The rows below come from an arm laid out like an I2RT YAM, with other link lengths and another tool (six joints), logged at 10 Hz.
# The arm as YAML. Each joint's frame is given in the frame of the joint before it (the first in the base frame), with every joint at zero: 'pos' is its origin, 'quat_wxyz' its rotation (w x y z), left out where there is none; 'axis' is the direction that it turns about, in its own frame. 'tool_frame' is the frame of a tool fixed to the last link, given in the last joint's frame.
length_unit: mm
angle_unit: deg
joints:
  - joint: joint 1
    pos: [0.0, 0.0, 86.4]
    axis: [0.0, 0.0, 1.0]
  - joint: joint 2
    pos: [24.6, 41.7, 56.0]
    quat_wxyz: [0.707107, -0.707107, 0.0, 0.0]
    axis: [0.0, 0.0, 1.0]
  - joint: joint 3
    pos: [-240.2, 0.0, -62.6]
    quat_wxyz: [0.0, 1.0, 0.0, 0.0]
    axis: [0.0, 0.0, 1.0]
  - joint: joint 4
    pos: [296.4, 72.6, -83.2]
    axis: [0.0, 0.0, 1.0]
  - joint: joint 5
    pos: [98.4, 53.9, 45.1]
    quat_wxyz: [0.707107, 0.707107, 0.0, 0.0]
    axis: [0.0, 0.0, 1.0]
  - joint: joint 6
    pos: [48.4, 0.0, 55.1]
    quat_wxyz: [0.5, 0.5, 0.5, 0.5]
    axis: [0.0, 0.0, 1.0]
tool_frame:
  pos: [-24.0, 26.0, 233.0]
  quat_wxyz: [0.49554, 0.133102, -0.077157, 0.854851]
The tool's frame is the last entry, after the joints.
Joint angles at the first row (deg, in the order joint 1, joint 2, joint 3, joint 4, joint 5, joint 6):
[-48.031 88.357 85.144 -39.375 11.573 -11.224]
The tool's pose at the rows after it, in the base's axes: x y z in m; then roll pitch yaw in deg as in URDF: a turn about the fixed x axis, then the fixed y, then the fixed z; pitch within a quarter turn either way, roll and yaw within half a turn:
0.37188 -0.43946 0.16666 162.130 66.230 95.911
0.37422 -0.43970 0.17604 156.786 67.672 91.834
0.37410 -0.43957 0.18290 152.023 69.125 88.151
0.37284 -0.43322 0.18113 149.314 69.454 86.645
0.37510 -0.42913 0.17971 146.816 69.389 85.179
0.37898 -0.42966 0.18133 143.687 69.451 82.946
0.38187 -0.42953 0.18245 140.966 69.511 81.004
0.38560 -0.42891 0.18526 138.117 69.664 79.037
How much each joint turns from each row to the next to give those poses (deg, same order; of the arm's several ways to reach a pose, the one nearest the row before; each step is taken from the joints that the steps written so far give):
[-0.284 -1.902 -1.882 1.728 -1.421 -0.612]
[-0.612 -2.468 -2.641 2.643 -1.618 -0.328]
[-0.612 -2.690 -3.213 2.840 -1.310 -0.524]
[-0.349 -2.579 -3.411 1.771 -1.399 -0.415]
[-0.175 -1.159 -1.771 1.182 -1.246 -0.044]
[-0.372 -0.261 -0.721 1.289 -1.290 0.000]
[-0.306 -0.417 -0.875 1.202 -1.092 0.001]
[-0.175 -0.413 -0.676 1.115 -1.028 -0.023]

